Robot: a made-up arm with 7 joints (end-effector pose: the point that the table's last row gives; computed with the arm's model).
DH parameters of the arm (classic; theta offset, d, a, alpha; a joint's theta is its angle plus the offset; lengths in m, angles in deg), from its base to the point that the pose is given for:
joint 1: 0 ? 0 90
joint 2: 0 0.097 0 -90
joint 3: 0 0.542 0.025 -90
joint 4: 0 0.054 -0.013 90
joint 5: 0 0.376 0 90
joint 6: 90 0.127 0.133 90
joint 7: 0 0.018 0 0
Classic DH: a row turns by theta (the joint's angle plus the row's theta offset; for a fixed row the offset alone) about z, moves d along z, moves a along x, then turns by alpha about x.
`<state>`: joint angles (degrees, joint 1 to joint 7).
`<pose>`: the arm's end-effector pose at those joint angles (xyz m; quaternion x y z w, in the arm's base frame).
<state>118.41 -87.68 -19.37 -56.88 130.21 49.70 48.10</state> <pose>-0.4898 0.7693 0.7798 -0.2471 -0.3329 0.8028 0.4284</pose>
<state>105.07 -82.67 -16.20 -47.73 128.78 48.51 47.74</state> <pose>-0.2724 0.8932 0.8139 -0.2986 -0.2700 0.7429 0.5348</pose>
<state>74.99 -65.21 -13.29 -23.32 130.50 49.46 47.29</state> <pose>0.2635 0.8952 0.9353 -0.3560 -0.0971 0.5784 0.7275</pose>
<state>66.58 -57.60 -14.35 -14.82 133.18 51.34 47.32</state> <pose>0.3936 0.8172 0.9912 -0.3498 -0.0408 0.5246 0.7751</pose>
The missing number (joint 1, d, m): 0.486
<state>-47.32 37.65 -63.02 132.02 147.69 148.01 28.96</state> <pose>-0.1458 -0.0948 0.7980 0.8684 0.4822 -0.0403 0.1088</pose>
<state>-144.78 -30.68 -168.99 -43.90 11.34 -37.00 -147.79</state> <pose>-0.5486 -0.3839 1.1982 -0.1878 0.4238 0.5195 0.7178</pose>
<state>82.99 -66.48 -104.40 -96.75 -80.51 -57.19 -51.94</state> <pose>-0.2586 0.3823 0.6231 0.3588 0.0510 0.8446 0.3942</pose>
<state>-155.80 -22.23 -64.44 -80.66 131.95 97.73 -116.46</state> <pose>-0.0954 -0.2697 1.2391 0.3329 0.4219 -0.0466 0.8420</pose>
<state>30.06 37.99 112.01 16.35 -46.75 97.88 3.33</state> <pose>-0.4483 -0.4625 1.2176 0.3558 -0.1967 -0.6075 0.6824</pose>
